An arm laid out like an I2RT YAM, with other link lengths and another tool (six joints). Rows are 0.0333 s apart.
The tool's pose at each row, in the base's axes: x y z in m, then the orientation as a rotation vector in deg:
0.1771 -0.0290 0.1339 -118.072 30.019 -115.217
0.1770 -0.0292 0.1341 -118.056 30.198 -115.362
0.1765 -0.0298 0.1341 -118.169 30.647 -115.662
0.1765 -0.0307 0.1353 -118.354 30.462 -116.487
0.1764 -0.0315 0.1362 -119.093 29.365 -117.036
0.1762 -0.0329 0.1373 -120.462 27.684 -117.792
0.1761 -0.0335 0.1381 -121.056 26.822 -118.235
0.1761 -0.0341 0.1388 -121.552 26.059 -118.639
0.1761 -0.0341 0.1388 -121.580 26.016 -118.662
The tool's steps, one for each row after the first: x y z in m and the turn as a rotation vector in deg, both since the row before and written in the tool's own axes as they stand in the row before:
0.0003 0.0001 -0.0001 -0.143 0.109 0.000
0.0002 0.0006 -0.0004 -0.419 0.184 -0.057
0.0015 0.0004 0.0000 -0.261 0.404 -0.593
0.0011 0.0004 0.0000 0.064 -0.037 -1.094
0.0015 0.0009 -0.0001 -0.017 -0.183 -1.771
0.0010 0.0003 -0.0001 0.019 -0.021 -0.876
0.0009 0.0003 0.0000 0.023 0.000 -0.765
0.0000 0.0000 0.0000 0.001 0.000 -0.043

